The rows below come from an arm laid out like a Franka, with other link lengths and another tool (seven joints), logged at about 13 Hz.
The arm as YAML. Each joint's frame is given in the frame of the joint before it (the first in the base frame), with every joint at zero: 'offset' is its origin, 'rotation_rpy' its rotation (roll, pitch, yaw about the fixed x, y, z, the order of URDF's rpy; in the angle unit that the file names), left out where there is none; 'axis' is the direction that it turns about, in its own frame. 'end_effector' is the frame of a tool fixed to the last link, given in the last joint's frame.
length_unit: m
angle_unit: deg
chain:
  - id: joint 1
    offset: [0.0, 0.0, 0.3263]
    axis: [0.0, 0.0, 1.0]
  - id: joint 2
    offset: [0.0, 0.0, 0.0]
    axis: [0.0, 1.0, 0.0]
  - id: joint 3
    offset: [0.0, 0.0, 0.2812]
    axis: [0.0, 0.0, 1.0]
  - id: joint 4
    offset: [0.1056, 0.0, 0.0]
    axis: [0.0, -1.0, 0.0]
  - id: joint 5
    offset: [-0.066, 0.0, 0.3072]
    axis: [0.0, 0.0, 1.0]
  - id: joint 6
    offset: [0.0, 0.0, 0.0]
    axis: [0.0, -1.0, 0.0]
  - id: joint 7
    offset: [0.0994, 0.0, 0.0]
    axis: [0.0, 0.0, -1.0]
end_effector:
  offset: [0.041, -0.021, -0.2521]
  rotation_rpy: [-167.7, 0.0, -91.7]
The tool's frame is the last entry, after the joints.
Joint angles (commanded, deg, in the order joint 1, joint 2, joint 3, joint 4, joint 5, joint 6, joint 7), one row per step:
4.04, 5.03, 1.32, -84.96, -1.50, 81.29, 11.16
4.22, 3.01, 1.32, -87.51, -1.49, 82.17, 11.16
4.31, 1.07, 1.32, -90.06, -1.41, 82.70, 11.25
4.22, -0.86, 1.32, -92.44, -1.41, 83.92, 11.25
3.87, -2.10, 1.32, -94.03, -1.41, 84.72, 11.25
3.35, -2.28, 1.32, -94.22, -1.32, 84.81, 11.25
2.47, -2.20, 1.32, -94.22, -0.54, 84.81, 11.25
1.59, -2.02, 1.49, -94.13, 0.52, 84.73, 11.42
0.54, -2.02, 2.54, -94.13, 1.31, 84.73, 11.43
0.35, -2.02, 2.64, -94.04, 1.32, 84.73, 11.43
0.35, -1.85, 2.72, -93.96, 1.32, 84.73, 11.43
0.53, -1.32, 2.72, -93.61, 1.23, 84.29, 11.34
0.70, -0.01, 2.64, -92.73, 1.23, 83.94, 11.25
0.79, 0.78, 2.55, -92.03, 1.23, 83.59, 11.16
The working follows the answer.
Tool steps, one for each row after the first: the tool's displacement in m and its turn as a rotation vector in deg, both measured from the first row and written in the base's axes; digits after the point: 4 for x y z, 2 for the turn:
-0.0074, 0.0011, 0.0022, 0.00, -0.35, 0.21
-0.0166, 0.0015, 0.0026, 0.01, -0.27, 0.22
-0.0219, 0.0002, 0.0052, 0.04, -1.04, 0.16
-0.0255, -0.0031, 0.0062, 0.05, -1.49, -0.17
-0.0260, -0.0074, 0.0065, 0.14, -1.56, -0.69
-0.0261, -0.0116, 0.0054, 0.90, -1.42, -1.61
-0.0263, -0.0131, 0.0038, 1.91, -1.18, -2.54
-0.0265, -0.0095, 0.0034, 2.66, -1.13, -2.59
-0.0261, -0.0102, 0.0041, 2.67, -1.22, -2.68
-0.0256, -0.0095, 0.0031, 2.67, -1.12, -2.60
-0.0257, -0.0082, 0.0002, 2.57, -0.51, -2.33
-0.0225, -0.0073, -0.0058, 2.59, 0.28, -2.16
-0.0206, -0.0071, -0.0085, 2.60, 0.72, -2.08

Tool pose at each row, in the base's axes (x y z in m, rotation vector in deg; rounded; the steps above come from the unrounded poses):
0.5339, 0.0142, 0.3943, -118.67, 134.74, -8.25
0.5265, 0.0153, 0.3965, -118.71, 134.33, -8.60
0.5173, 0.0156, 0.3969, -118.77, 134.35, -8.50
0.5120, 0.0144, 0.3994, -118.25, 133.97, -9.23
0.5084, 0.0110, 0.4005, -117.61, 134.06, -9.67
0.5079, 0.0068, 0.4008, -116.94, 134.53, -9.64
0.5078, 0.0026, 0.3997, -115.64, 135.26, -8.59
0.5076, 0.0010, 0.3981, -114.26, 135.93, -7.15
0.5074, 0.0047, 0.3977, -113.91, 135.68, -6.21
0.5078, 0.0040, 0.3984, -113.75, 135.71, -6.29
0.5083, 0.0047, 0.3974, -113.89, 135.68, -6.19
0.5082, 0.0059, 0.3945, -114.58, 135.80, -5.69
0.5114, 0.0069, 0.3885, -115.20, 136.06, -4.89
0.5133, 0.0071, 0.3858, -115.53, 136.21, -4.42

